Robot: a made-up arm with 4 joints.
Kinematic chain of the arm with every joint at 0, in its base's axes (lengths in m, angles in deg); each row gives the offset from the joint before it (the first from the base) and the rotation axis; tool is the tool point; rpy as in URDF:
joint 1: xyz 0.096 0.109 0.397 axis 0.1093 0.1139 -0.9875
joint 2: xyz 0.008 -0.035 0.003 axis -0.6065 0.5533 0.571
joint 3: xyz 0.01 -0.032 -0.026 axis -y
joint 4: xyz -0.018 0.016 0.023 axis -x
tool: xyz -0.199 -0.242 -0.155 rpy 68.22 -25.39 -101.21
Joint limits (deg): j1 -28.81..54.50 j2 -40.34..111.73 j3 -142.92..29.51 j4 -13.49..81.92
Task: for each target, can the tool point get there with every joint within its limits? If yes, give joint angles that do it. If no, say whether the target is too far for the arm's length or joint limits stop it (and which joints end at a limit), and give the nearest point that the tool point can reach.
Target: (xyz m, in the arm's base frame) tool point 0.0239 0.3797 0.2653
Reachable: no: joint limits stop it (at a limit: joint 1, joint 2, joint 4) | nearest point -0.1206 0.3019 0.2000 | short by 0.177 m
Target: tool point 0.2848 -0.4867 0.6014
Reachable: no: too far | nearest point 0.2182 -0.2694 0.5121 | short by 0.244 m
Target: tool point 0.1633 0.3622 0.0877
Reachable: no: joint limits stop it (at a limit: joint 1, joint 2, joint 4) | nearest point 0.2638 0.3475 0.1770 | short by 0.135 m
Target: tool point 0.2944 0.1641 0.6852
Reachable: yes | joints -17.58 97.56 -64.89 0.41
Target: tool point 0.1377 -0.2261 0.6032
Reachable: yes | joints -0.01 66.60 -9.51 6.23
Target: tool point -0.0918 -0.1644 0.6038
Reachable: yes | joints 23.69 18.40 -17.67 47.49
